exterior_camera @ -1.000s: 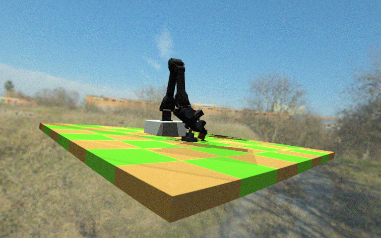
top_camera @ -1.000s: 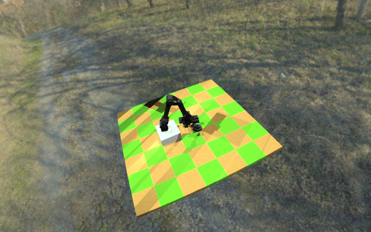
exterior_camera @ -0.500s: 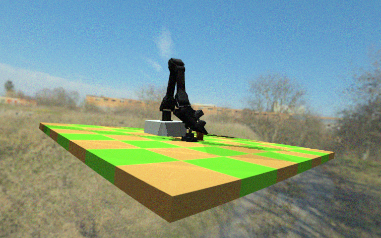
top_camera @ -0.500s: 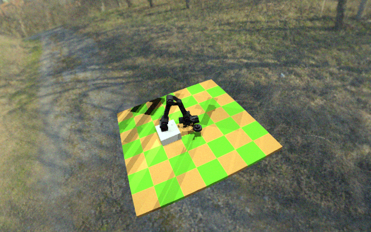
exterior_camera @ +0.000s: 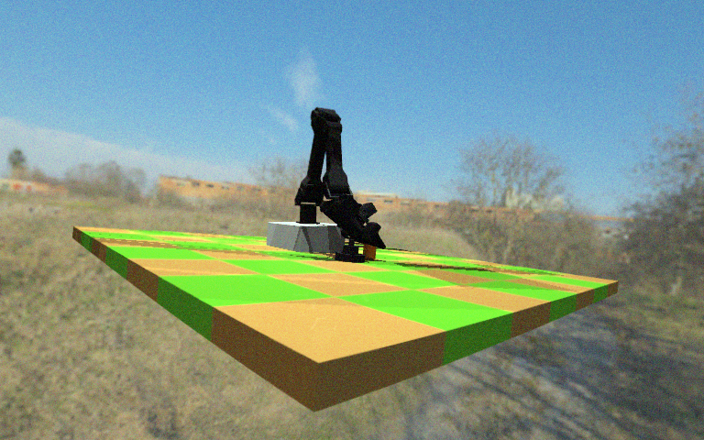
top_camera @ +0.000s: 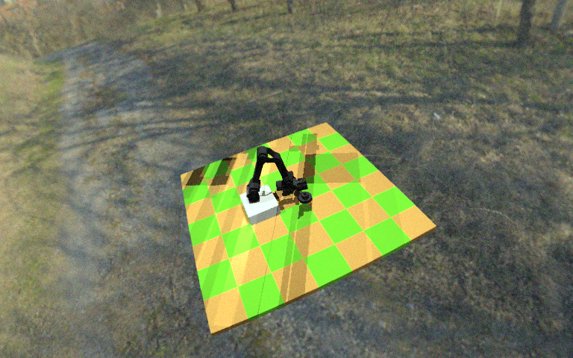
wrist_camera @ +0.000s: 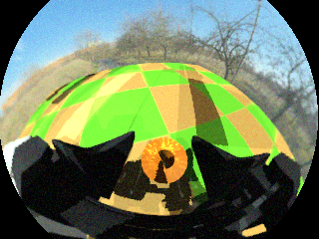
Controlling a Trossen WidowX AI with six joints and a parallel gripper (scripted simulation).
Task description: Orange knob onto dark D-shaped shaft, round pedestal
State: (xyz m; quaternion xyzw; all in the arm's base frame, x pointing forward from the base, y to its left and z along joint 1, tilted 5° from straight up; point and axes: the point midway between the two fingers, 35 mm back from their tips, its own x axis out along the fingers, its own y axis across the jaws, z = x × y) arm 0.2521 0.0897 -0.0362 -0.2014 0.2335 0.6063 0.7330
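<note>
Right now my gripper tip is 30 mm to the left of the orange knob, 10 mm past it and 10 mm above it. Round my gripper tip: round dark pedestal (140 mm to the right, 60 mm ahead, 10 mm below).
</note>
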